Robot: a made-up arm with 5 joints.
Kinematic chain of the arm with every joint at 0, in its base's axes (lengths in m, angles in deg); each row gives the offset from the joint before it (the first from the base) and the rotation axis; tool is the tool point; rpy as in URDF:
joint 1: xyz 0.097 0 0.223 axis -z
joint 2: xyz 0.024 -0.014 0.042 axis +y
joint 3: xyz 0.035 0 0.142 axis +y
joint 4: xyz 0.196 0 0.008 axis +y
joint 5: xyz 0.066 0.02 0 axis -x
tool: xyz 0 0 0 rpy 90 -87.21 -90
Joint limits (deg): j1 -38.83..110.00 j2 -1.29..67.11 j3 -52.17..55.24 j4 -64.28..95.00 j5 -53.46..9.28
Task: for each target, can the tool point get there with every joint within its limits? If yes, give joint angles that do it. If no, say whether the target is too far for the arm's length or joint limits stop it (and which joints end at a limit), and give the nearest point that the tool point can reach.
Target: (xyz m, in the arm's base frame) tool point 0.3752 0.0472 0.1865
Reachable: yes | joints -8.42 23.97 20.86 24.06 -5.00
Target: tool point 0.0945 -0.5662 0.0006
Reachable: no: too far | nearest point 0.0953 -0.3810 0.1344 | short by 0.229 m
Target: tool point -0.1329 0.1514 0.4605
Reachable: no: joint limits stop it (at a limit: joint 1, joint 2, joint 3, joint 4) | nearest point 0.1987 0.0895 0.6284 | short by 0.377 m
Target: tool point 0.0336 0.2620 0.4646
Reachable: no: joint limits stop it (at a limit: joint 1, joint 2, joint 3, joint 4) | nearest point 0.2611 0.1398 0.5262 | short by 0.265 m
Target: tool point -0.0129 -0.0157 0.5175
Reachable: no: joint limits stop it (at a limit: joint 1, joint 2, joint 3, joint 4) | nearest point 0.0563 -0.1292 0.6284 | short by 0.173 m
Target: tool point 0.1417 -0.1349 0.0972
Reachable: yes | joints 74.07 41.48 41.91 36.43 -38.48
